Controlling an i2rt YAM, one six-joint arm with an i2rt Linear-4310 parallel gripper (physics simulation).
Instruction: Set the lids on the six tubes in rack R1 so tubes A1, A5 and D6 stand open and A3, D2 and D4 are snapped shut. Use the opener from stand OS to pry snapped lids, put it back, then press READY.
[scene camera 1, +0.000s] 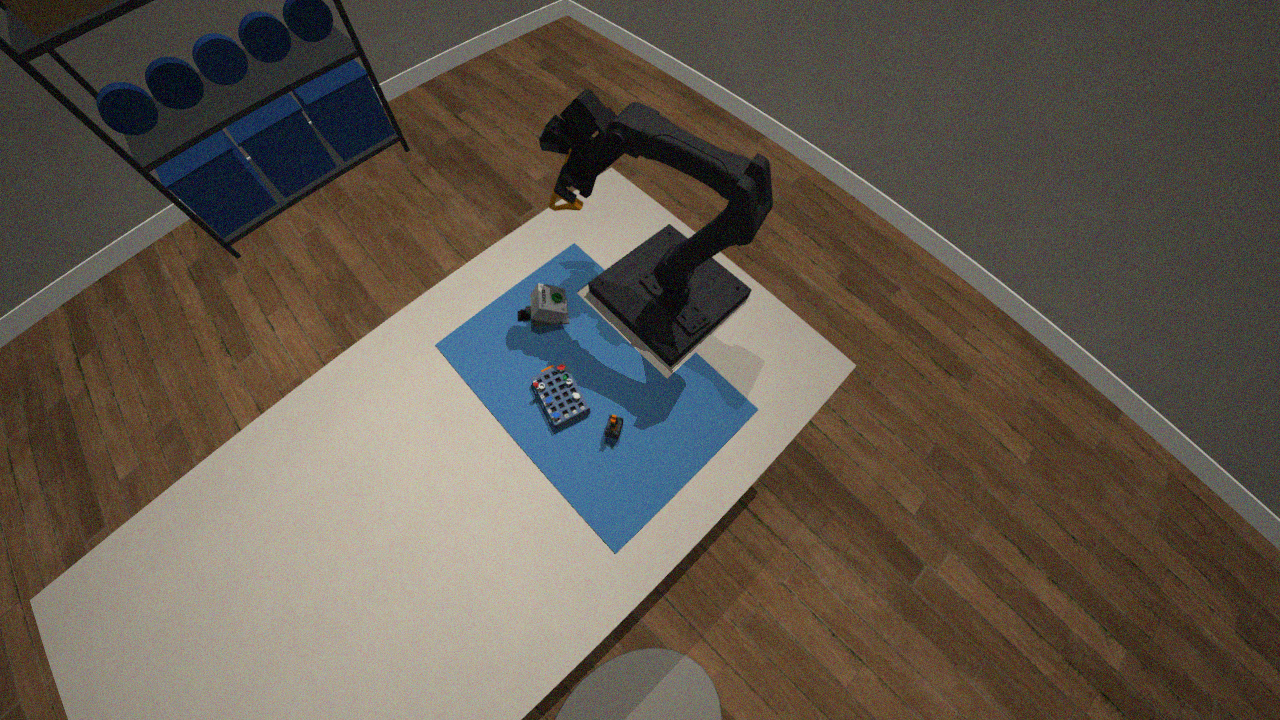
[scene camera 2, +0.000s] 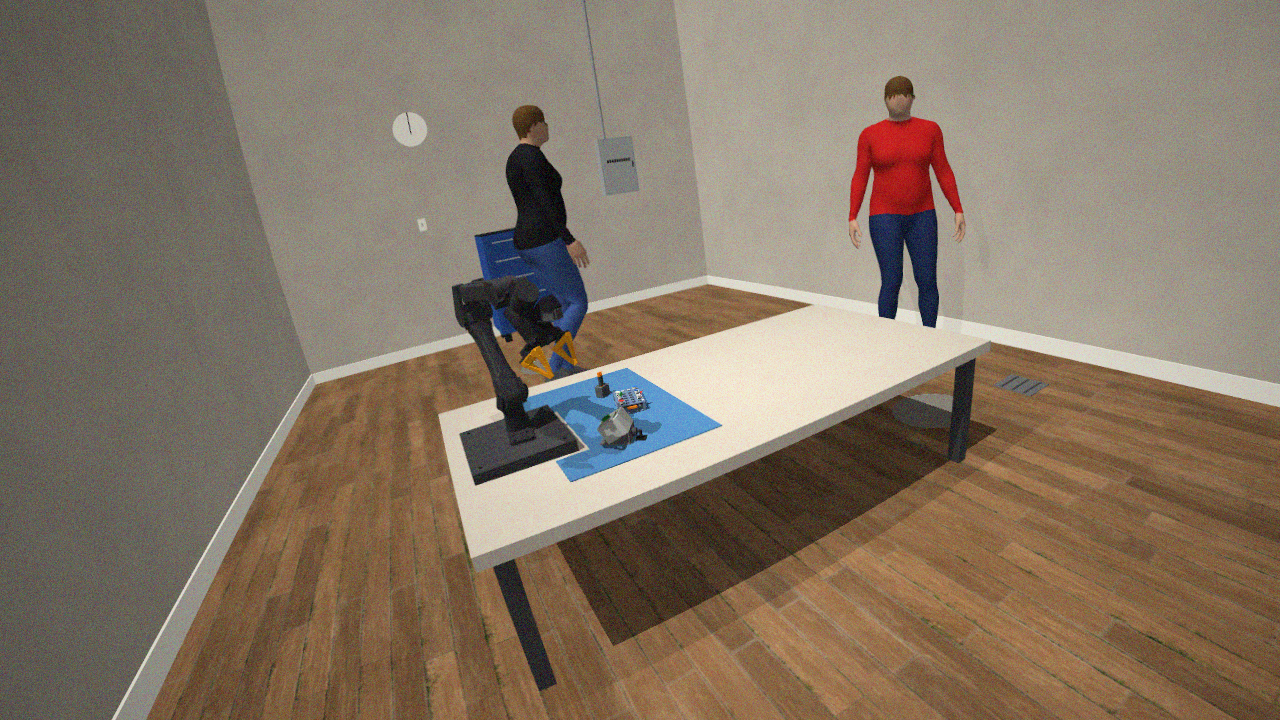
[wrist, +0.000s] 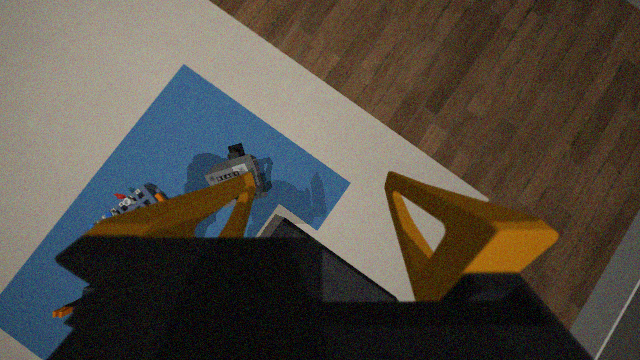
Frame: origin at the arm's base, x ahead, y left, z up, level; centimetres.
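Where they show: gripper, between the fingertips: (scene camera 1: 557, 191) (scene camera 2: 564, 370) (wrist: 319, 179); arm's base, origin of its link: (scene camera 1: 674, 300) (scene camera 2: 518, 428).
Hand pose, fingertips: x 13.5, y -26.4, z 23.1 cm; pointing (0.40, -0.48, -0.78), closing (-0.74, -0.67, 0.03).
Each offset is from my fingertips to the top centre of the thing. "spot": to the spot under its first point. Level surfaces: height alone.
My gripper (scene camera 1: 565, 204) (scene camera 2: 562, 367) (wrist: 319, 179) is open and empty, raised above the table end near the arm base, away from the rack and the stand. Rack R1 {dz -20.6, dx +22.3, dy +28.9 cm} (scene camera 1: 572, 420) (scene camera 2: 631, 399) is a small grey-blue grid on the mat; part of it shows behind a finger in the wrist view. Red, white, blue and green bits show on it, too small to tell which lids are open or shut. The opener's orange top {spot: dz -18.5, dx +17.0, dy +42.7 cm} (scene camera 1: 614, 418) (scene camera 2: 599, 376) (wrist: 62, 312) stands up from the dark stand OS {dz -22.5, dx +17.2, dy +42.7 cm} (scene camera 1: 612, 430) (scene camera 2: 601, 390). The grey button box {dz -18.1, dx +12.0, dy +9.3 cm} (scene camera 1: 547, 313) (scene camera 2: 617, 430) (wrist: 225, 174) has a green button {dz -19.0, dx +10.0, dy +10.4 cm} (scene camera 1: 556, 297).
A blue mat {dz -26.4 cm} (scene camera 1: 617, 510) (scene camera 2: 689, 422) (wrist: 185, 100) lies under rack, stand and box. A small black part {spot: dz -25.9, dx +17.7, dy +6.2 cm} (scene camera 1: 524, 315) (scene camera 2: 640, 436) (wrist: 236, 149) is beside the box. The arm's dark base plate (scene camera 1: 626, 308) (scene camera 2: 492, 452) borders the mat. Two people stand beyond the table.
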